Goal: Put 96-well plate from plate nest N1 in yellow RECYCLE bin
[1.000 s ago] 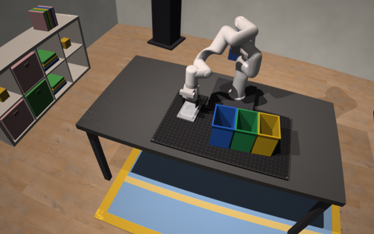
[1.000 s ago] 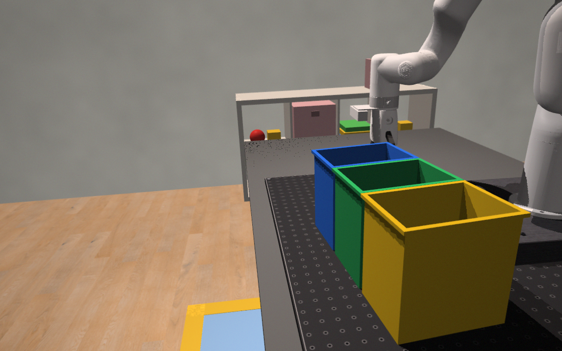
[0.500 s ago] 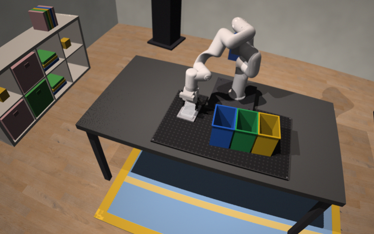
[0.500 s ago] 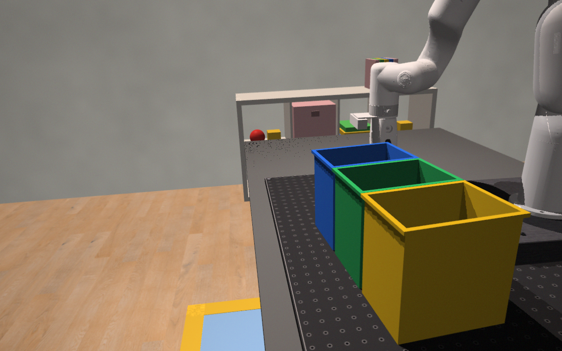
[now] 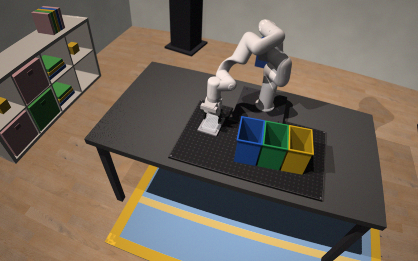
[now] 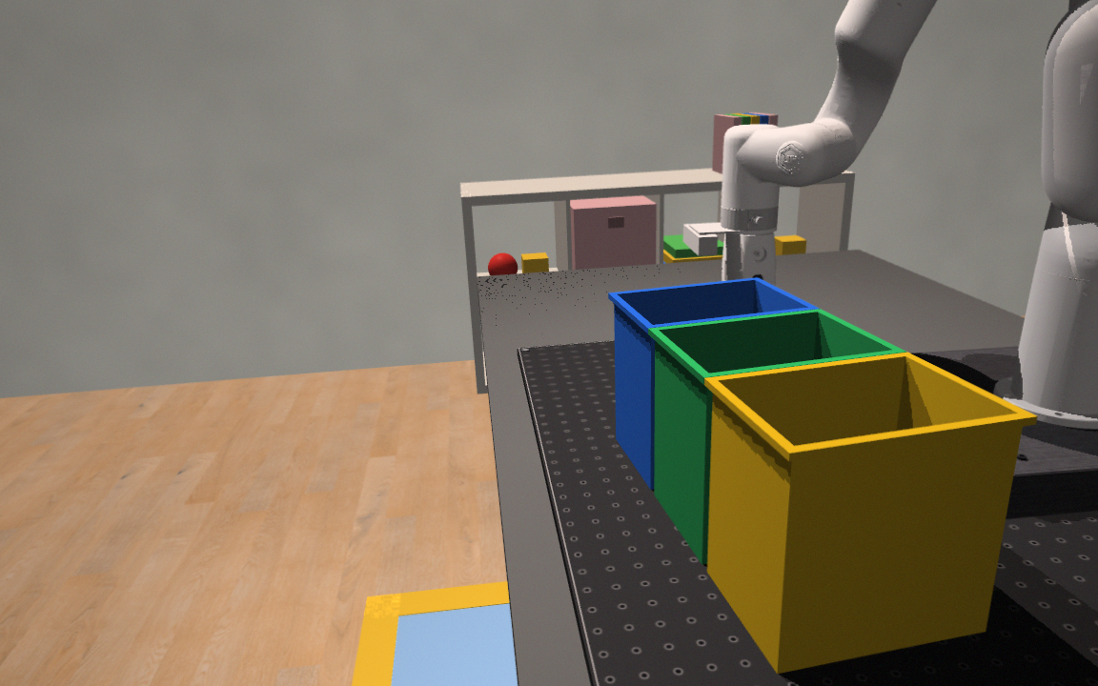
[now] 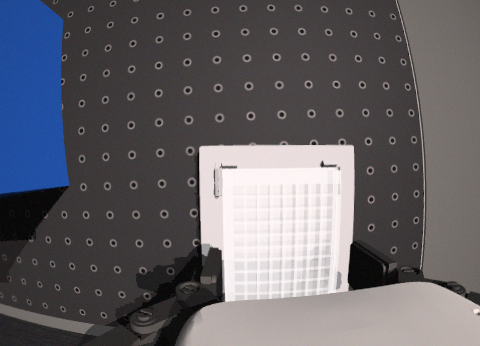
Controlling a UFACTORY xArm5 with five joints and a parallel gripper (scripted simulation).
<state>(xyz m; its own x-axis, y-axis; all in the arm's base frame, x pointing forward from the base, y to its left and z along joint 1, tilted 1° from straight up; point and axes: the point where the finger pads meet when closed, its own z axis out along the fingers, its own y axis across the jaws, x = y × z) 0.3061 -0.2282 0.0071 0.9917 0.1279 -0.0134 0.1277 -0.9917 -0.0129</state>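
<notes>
Now: hand 30 mm above the white 96-well plate. The rest, counted from my hand: blue bin 90 mm ahead, 270 mm to the left, 40 mm above; green bin 50 mm ahead, 400 mm to the left, 40 mm above; plate nest 40 mm below.
</notes>
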